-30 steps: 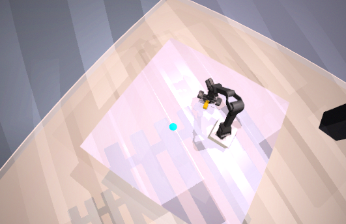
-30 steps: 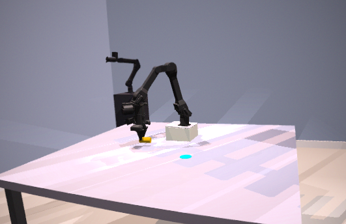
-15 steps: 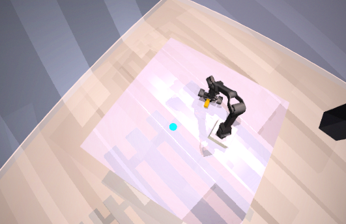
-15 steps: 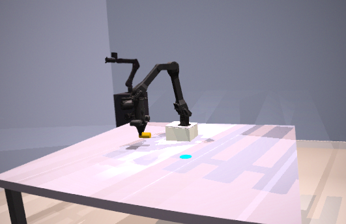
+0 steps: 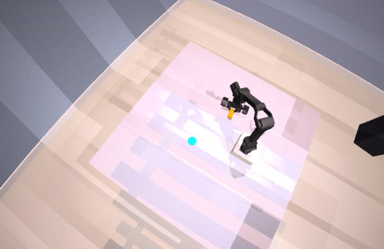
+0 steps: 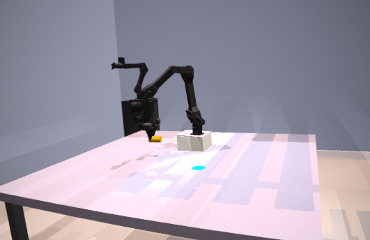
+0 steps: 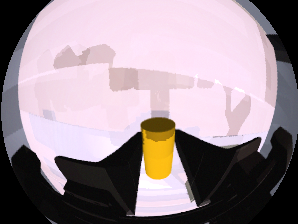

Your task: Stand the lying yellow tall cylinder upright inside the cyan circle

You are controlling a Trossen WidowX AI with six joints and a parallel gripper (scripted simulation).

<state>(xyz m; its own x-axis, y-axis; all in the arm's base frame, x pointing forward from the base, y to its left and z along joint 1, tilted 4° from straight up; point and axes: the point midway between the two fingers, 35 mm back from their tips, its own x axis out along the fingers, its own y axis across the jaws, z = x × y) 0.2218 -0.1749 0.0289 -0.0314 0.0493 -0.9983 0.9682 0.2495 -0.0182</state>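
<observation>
Now: gripper tip 10 cm short of the cyan circle, 32 cm to the right of it and 10 cm above it. Also, from my gripper tip: yellow cylinder: 1 cm behind, 2 cm to the left.
</observation>
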